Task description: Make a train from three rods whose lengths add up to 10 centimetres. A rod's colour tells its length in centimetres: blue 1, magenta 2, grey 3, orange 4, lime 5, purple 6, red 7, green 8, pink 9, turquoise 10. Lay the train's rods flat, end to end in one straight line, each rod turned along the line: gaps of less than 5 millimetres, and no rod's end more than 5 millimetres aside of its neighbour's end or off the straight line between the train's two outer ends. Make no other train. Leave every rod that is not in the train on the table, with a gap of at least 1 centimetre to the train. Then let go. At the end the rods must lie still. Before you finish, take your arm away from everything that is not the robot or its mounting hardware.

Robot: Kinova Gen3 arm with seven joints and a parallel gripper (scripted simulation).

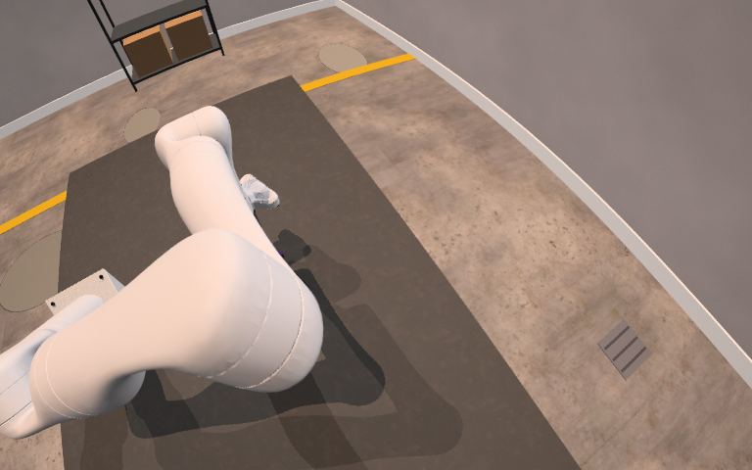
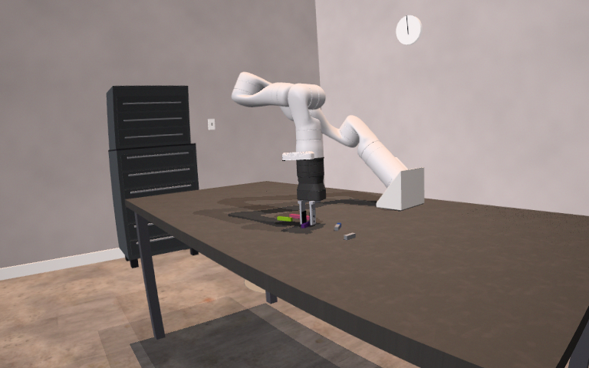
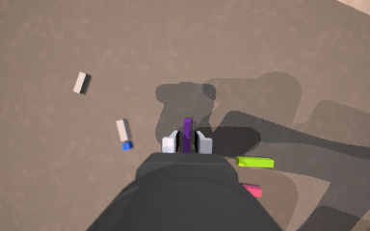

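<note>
My hand is 20 mm above the purple rod. The rest, counted from my hand: lime rod: 10 mm ahead, 100 mm to the right, 20 mm below; pink rod: 40 mm behind, 90 mm to the right, 20 mm below; blue rod: 50 mm behind, 70 mm to the left, 20 mm below.
</note>
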